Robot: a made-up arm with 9 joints. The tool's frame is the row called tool.
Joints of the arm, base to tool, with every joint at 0 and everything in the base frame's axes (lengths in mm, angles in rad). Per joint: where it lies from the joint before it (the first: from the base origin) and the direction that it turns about. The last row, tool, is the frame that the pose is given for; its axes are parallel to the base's.
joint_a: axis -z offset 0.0 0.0 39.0
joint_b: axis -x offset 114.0 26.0 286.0
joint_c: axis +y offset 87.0 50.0 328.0
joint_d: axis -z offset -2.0 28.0 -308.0
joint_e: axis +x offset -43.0 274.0 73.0
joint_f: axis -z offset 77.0 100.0 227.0
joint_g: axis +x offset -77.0 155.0 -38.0
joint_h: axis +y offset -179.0 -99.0 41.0
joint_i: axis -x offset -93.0 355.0 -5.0
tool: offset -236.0 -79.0 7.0
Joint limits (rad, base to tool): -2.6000..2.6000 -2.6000..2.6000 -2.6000..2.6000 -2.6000..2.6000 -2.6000..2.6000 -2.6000..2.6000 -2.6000..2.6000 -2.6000..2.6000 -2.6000..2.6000
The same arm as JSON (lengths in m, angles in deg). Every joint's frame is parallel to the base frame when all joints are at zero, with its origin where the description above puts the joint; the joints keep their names.
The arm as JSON. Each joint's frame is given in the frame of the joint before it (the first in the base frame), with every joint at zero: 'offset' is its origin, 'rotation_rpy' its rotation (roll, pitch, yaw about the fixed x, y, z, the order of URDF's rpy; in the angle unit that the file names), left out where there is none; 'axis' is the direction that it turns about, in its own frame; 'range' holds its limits. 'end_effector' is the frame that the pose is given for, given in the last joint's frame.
{"length_unit": "m", "angle_unit": "deg", "chain": [
  {"id": "joint_a", "offset": [0.0, 0.0, 0.039], "axis": "-z", "range": [-148.97, 148.97]},
  {"id": "joint_b", "offset": [0.114, 0.026, 0.286], "axis": "-x", "range": [-148.97, 148.97]},
  {"id": "joint_c", "offset": [0.087, 0.05, 0.328], "axis": "+y", "range": [-148.97, 148.97]},
  {"id": "joint_d", "offset": [-0.002, 0.028, -0.308], "axis": "-z", "range": [-148.97, 148.97]},
  {"id": "joint_e", "offset": [-0.043, 0.274, 0.073], "axis": "+x", "range": [-148.97, 148.97]},
  {"id": "joint_f", "offset": [0.077, 0.1, 0.227], "axis": "-z", "range": [-148.97, 148.97]},
  {"id": "joint_g", "offset": [-0.077, 0.155, -0.038], "axis": "+x", "range": [-148.97, 148.97]},
  {"id": "joint_h", "offset": [-0.179, -0.099, 0.041], "axis": "+y", "range": [-148.97, 148.97]},
  {"id": "joint_i", "offset": [-0.093, 0.355, -0.005], "axis": "-x", "range": [-148.97, 148.97]}
], "end_effector": {"offset": [-0.236, -0.079, 0.007]}}

